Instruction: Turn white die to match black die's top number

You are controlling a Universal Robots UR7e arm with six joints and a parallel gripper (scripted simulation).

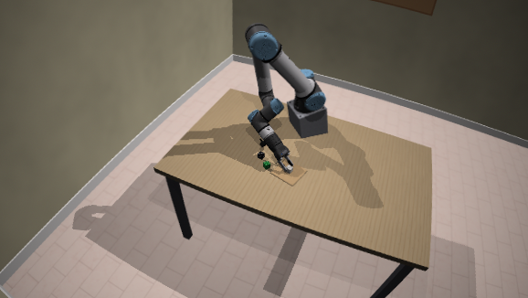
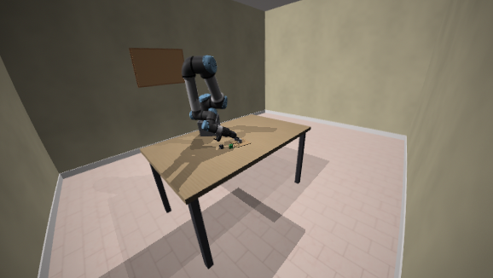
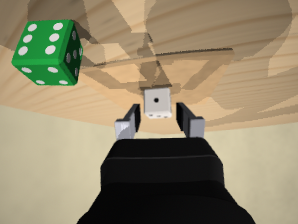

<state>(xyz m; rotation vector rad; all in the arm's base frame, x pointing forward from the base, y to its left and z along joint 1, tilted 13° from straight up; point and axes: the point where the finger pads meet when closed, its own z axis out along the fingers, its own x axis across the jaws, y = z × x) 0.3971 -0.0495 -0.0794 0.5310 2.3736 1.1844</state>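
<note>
My hand is 20 mm above the white die, 10 mm to the right of it and 10 mm short of it. Round my hand: tan mat 40 mm below, 20 mm to the left, 10 mm ahead; then green die 110 mm to the right, 20 mm below, 10 mm ahead; then black die 150 mm to the right, 60 mm behind, 20 mm below.
</note>
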